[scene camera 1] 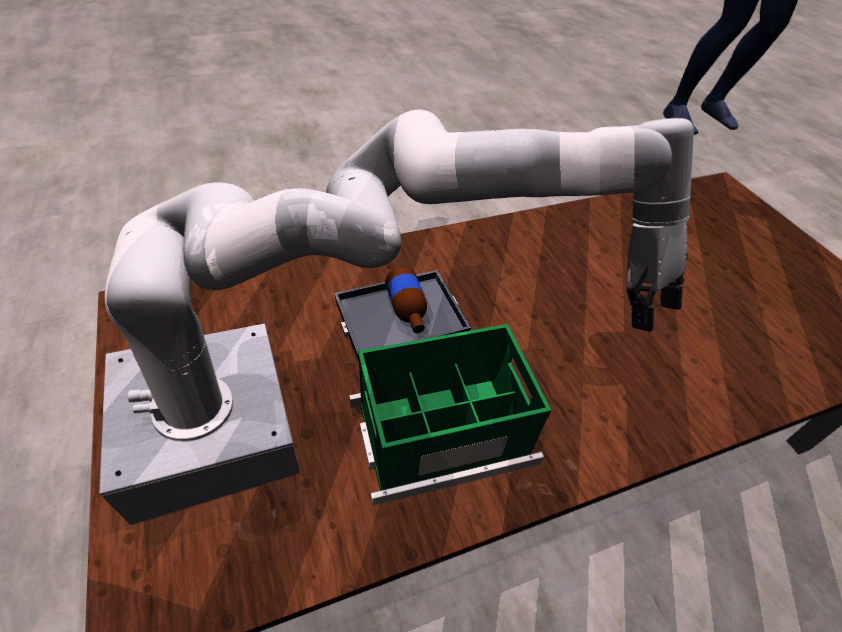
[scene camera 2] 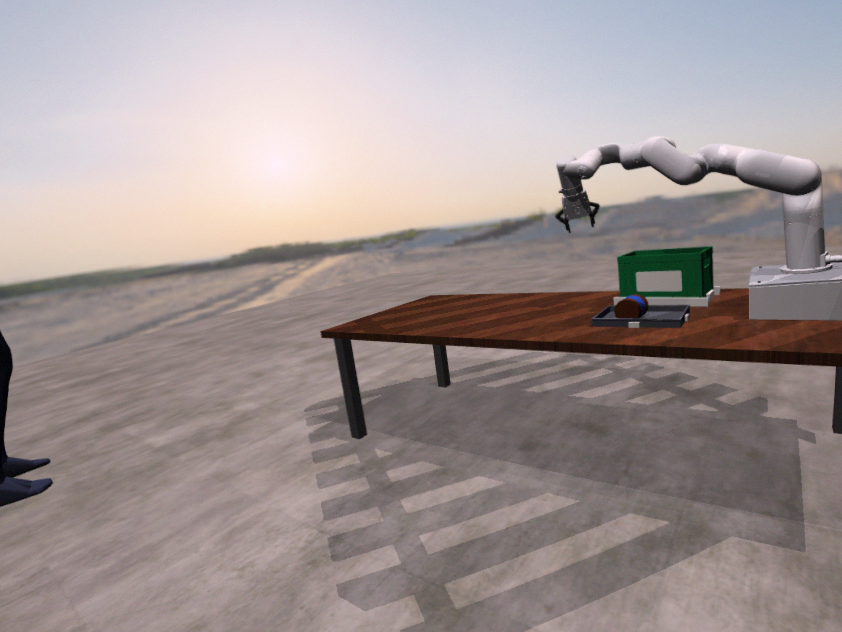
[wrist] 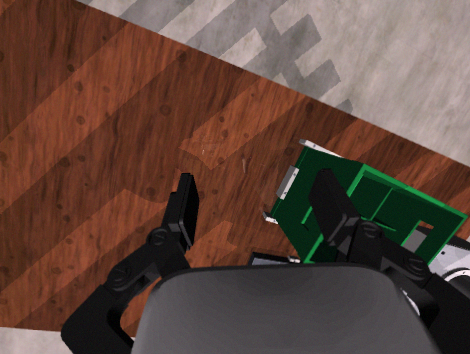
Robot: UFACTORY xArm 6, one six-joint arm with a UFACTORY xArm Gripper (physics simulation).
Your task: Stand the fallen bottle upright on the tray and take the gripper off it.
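Places are measured from the arm's base along level axes (x back, y right, z up), in metres.
Pixels of known places: gripper, fingertip midpoint: [scene camera 1: 656, 318] [scene camera 2: 581, 228] [wrist: 254, 184]; arm's base at its link origin: [scene camera 1: 193, 408] [scene camera 2: 806, 269] [wrist: 451, 284].
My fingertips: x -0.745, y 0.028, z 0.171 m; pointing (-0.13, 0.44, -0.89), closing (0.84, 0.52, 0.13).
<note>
Ahead of a thing's pixels: the offset from my fingertips to its middle.
A brown bottle with a blue band @(dx +0.344, dy -0.295, dz -0.241 m) [scene camera 1: 408, 297] [scene camera 2: 631, 306] lies on its side on the grey tray @(dx +0.362, dy -0.292, dz -0.270 m) [scene camera 1: 367, 329] [scene camera 2: 669, 322]. In scene camera 1 its neck points toward the green crate and its base is at the tray's far edge. My gripper [scene camera 1: 657, 312] [scene camera 2: 581, 226] [wrist: 254, 184] is open and empty. It hangs high above the table, well away from the bottle, on the right in scene camera 1, with its fingers pointing down. A corner of the tray shows at the lower middle of the wrist view; the bottle does not show there.
A green crate with compartments @(dx +0.322, dy +0.006, dz -0.195 m) [scene camera 1: 462, 435] [scene camera 2: 695, 261] [wrist: 320, 167] stands beside the tray, with white rails @(dx +0.310, dy +0.104, dz -0.268 m) [scene camera 1: 459, 478] at its base. The robot's base block [scene camera 1: 204, 489] is on the left in scene camera 1. A person's legs [scene camera 1: 720, 61] [scene camera 2: 5, 408] show beyond the table.
</note>
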